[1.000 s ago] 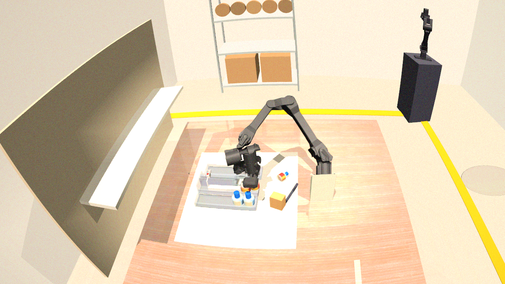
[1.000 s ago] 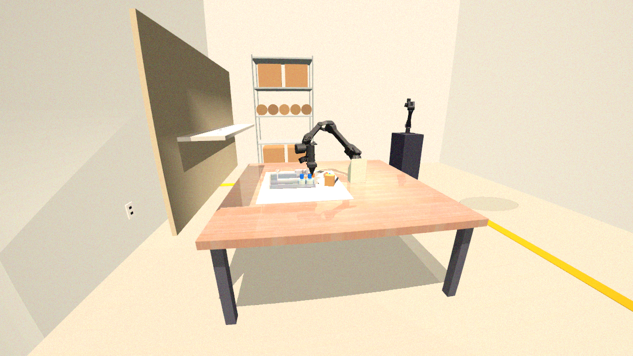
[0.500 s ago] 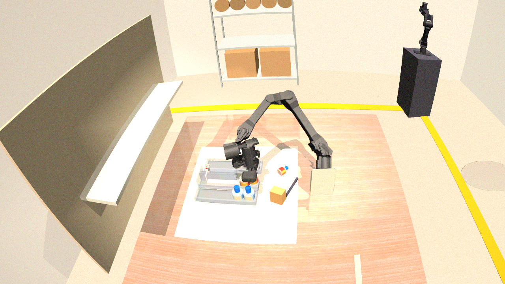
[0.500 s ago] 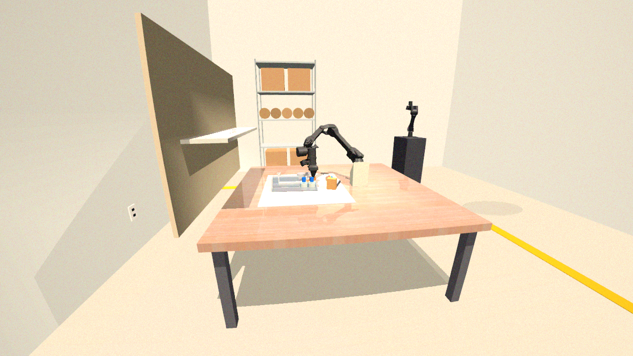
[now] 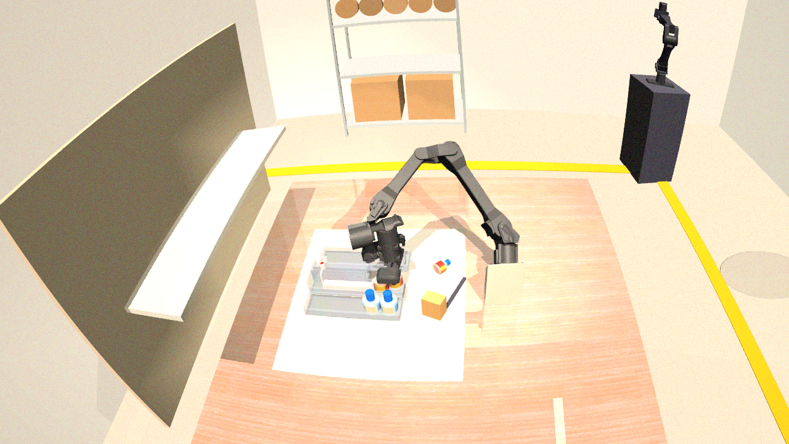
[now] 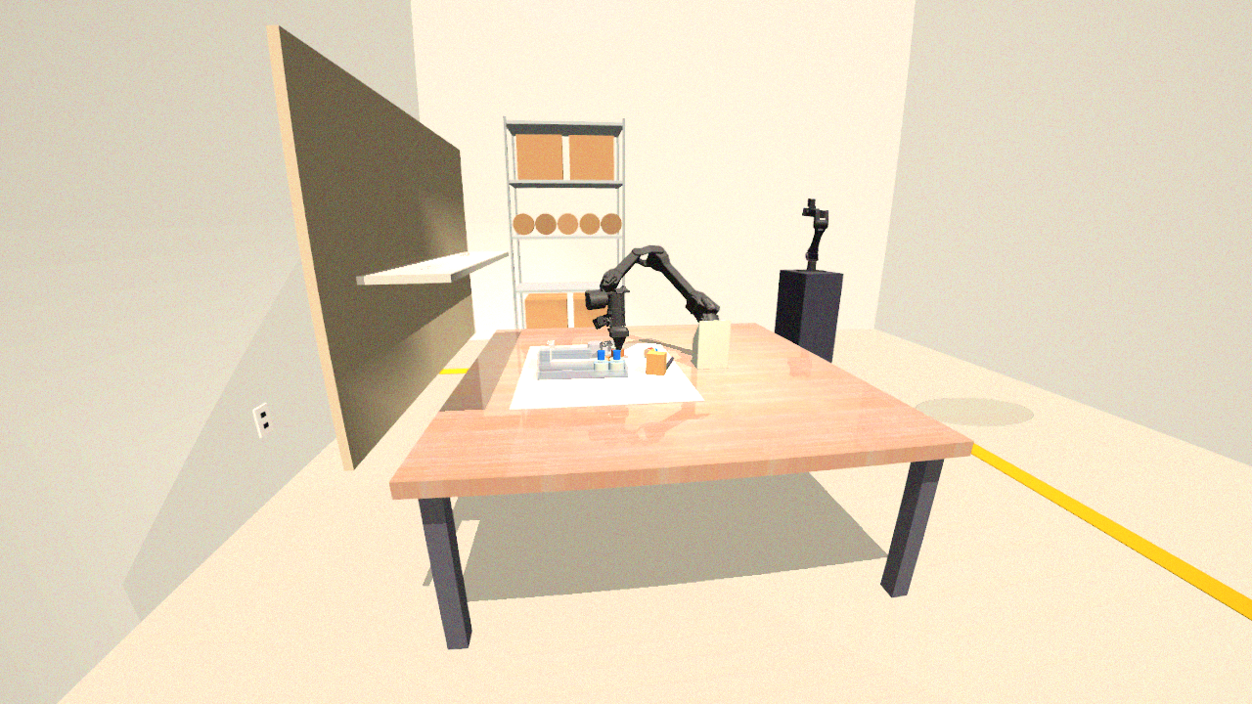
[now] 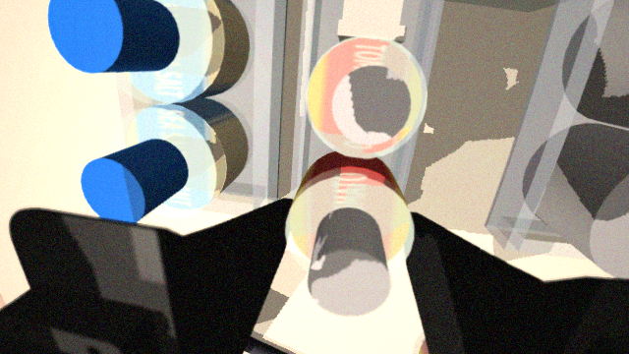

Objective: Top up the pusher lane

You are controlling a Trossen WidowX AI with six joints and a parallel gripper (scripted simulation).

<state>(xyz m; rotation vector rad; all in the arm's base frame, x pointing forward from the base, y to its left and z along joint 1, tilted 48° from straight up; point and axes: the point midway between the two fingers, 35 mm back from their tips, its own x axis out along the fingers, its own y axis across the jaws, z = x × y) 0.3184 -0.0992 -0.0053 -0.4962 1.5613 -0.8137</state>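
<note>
Right now the orange box is 11 cm behind my gripper tip, 10 cm to the left of it and 2 cm below it. From my gripper tip the other things lie so: blue-lidded jar 15 cm behind, 8 cm to the right, 4 cm below; black rod 18 cm behind, 4 cm to the left, 5 cm below; lane rack 15 cm ahead, 5 cm to the right, 4 cm below.
</note>
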